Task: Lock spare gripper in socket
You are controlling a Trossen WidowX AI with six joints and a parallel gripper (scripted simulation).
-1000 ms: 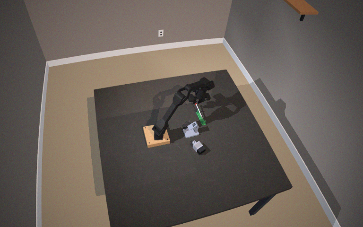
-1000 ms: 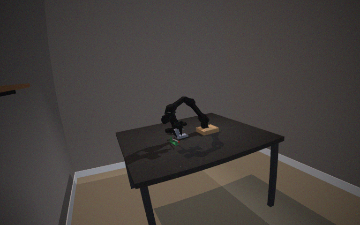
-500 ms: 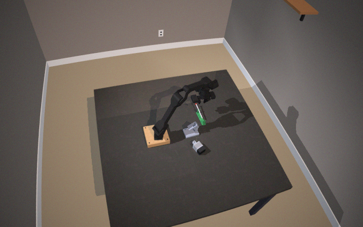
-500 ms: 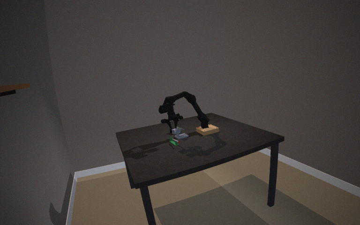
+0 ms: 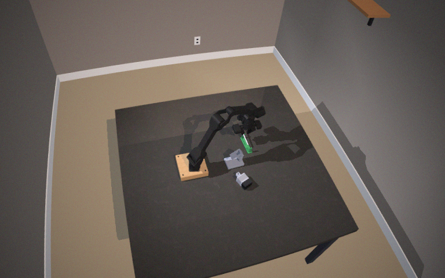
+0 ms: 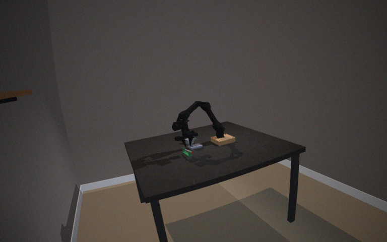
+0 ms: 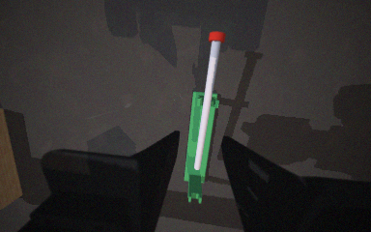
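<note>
The green strip is 10 mm ahead of my gripper tip, 30 mm to the right of it and 50 mm below it. Also, from my gripper tip: grey mount (70 mm behind, 170 mm to the right, 20 mm below); spare gripper (50 mm behind, 320 mm to the right, 50 mm below).
</note>
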